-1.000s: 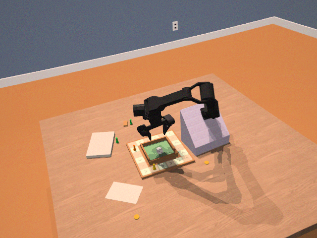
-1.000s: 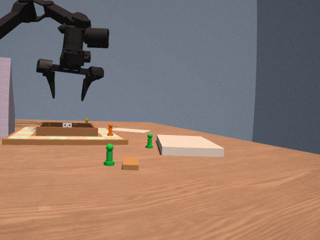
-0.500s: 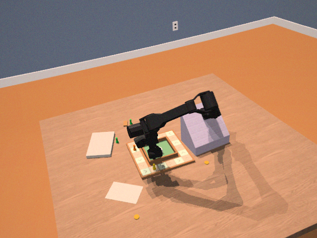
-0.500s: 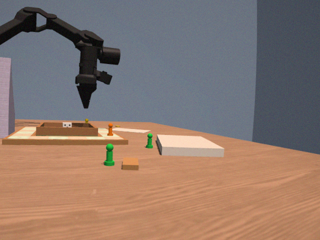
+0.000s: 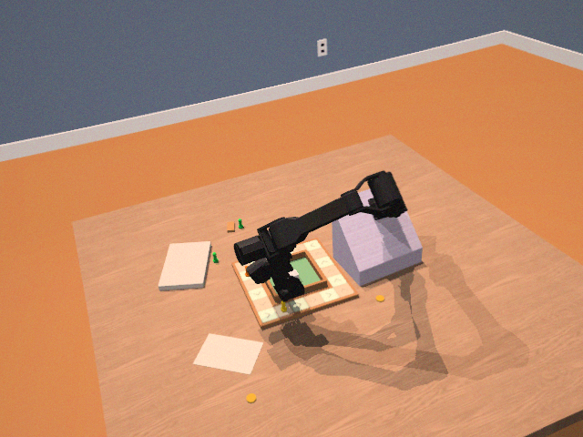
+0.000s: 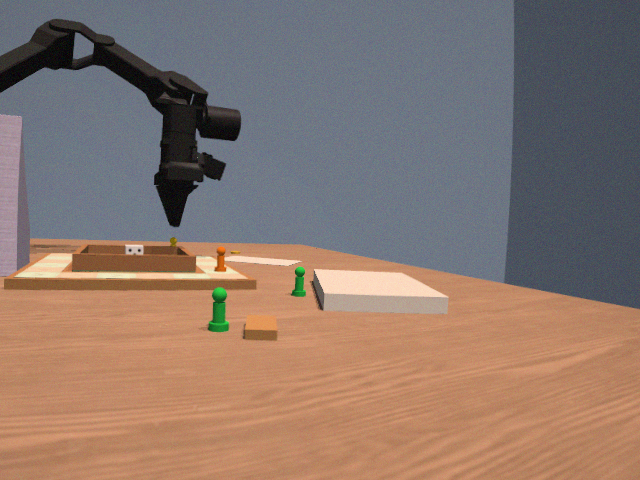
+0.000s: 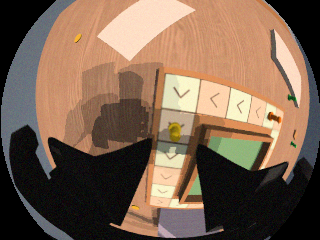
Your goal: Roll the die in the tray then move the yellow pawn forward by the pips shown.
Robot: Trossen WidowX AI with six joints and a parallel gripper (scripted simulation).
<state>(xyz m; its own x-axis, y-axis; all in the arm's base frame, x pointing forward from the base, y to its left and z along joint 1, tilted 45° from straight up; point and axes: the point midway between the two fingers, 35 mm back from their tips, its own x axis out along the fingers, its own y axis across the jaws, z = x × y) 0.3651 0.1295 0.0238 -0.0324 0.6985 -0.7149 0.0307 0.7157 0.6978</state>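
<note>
My gripper tip is now 40 mm above the yellow pawn. From my gripper tip the other things lie so: white die 70 mm behind, 100 mm to the right, 40 mm below; then white sheet 180 mm ahead, 60 mm to the left, 60 mm below; then orange pawn 40 mm ahead, 180 mm to the right, 40 mm below.
</note>
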